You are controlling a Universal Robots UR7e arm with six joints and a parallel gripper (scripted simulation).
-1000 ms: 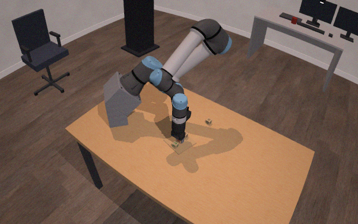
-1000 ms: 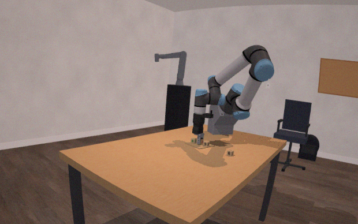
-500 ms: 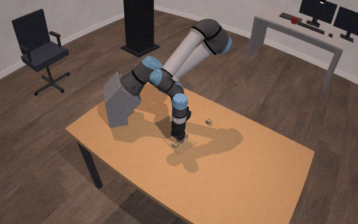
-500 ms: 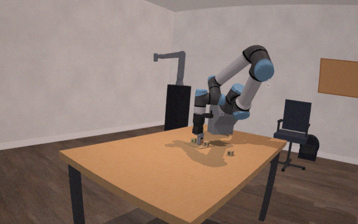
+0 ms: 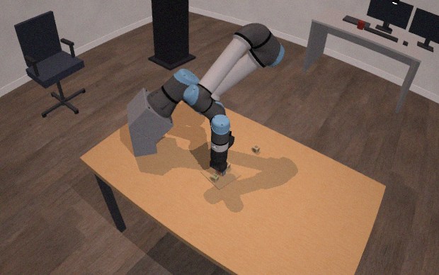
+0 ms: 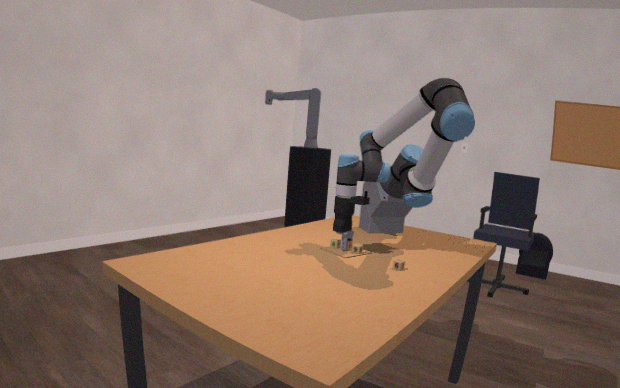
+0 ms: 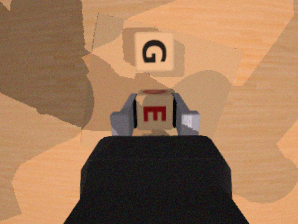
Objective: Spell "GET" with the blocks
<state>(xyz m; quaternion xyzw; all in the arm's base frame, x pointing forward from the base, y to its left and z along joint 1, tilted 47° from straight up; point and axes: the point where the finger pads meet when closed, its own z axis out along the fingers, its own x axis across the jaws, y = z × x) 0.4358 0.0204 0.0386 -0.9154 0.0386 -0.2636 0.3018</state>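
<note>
Right now the thin tan mat is 2 cm below my hand. The rest, counted from my hand: block 25 cm to the left, 3 cm ahead, 1 cm below.
</note>
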